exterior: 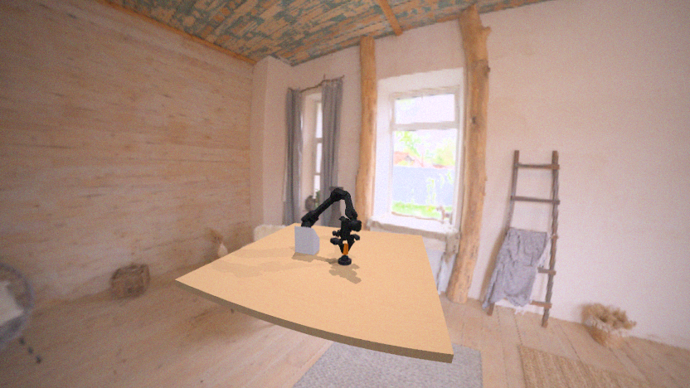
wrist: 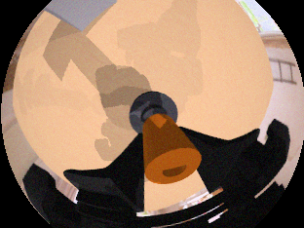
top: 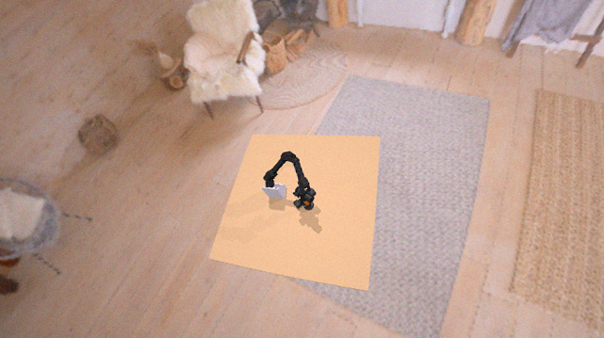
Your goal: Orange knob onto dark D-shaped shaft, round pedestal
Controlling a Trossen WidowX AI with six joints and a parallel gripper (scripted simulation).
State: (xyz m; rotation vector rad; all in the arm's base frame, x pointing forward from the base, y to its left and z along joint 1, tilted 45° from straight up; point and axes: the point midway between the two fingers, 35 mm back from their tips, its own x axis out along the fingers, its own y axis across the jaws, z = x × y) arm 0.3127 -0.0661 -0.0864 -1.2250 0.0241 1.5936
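My gripper tip is now 20 mm below the orange knob. The rest, counted from my gripper tip: dark round pedestal (40 mm below).
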